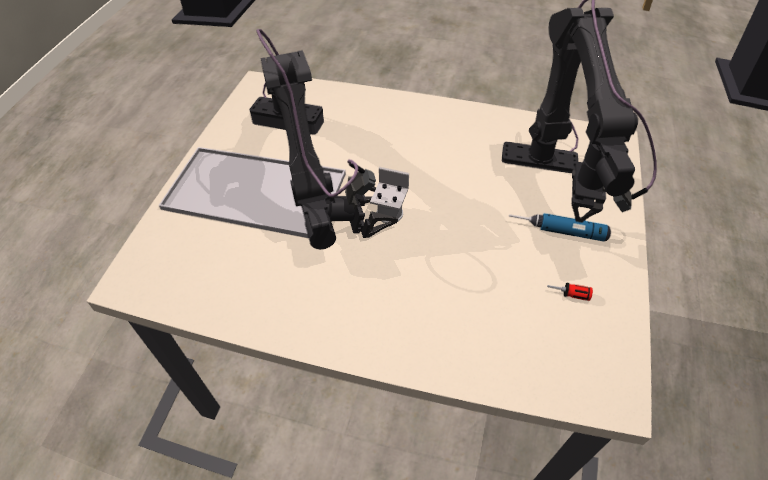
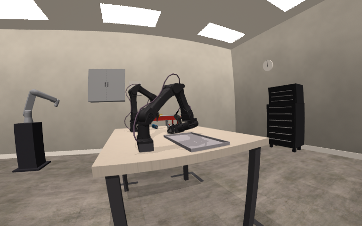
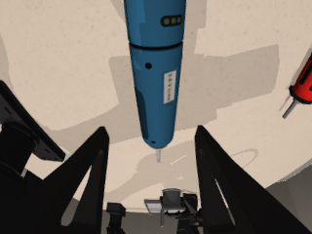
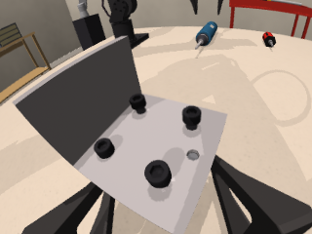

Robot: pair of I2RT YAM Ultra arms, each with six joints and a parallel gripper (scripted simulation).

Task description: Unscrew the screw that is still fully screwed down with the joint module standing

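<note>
My right hand is 5 cm below the grey L-shaped bracket. Round my right hand: shallow grey tray 35 cm to the right, 2 cm below; then small red-handled screwdriver 43 cm to the left, 14 cm ahead, 1 cm below.
</note>
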